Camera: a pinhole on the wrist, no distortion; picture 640 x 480 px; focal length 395.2 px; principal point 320.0 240.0 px. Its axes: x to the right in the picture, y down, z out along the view. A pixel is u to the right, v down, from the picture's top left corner.
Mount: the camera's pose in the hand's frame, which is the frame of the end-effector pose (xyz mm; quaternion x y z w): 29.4 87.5 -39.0 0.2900 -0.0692 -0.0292 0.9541
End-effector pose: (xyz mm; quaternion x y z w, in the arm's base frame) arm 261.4 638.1 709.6 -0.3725 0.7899 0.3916 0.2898
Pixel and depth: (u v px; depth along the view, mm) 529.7 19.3 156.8
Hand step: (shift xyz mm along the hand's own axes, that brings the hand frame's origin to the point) 86.9 -79.3 50.7
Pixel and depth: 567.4 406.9 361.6
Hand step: 201.7 -6.1 369.5
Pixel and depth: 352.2 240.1 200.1
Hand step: 15.7 -23.9 127.4
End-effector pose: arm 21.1 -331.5 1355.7 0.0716 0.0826 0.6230 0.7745
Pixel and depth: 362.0 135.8 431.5
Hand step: 8.7 -248.4 257.7
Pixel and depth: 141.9 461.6 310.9
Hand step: -152.7 74.9 297.7
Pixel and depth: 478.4 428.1 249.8
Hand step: 93.0 39.4 244.2
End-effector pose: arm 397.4 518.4 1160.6 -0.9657 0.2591 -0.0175 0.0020
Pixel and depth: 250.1 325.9 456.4
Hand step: -116.9 -73.1 382.3
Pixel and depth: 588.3 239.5 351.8
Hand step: 213.1 -129.0 277.5
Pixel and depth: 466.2 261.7 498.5
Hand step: 137.9 -181.3 407.4
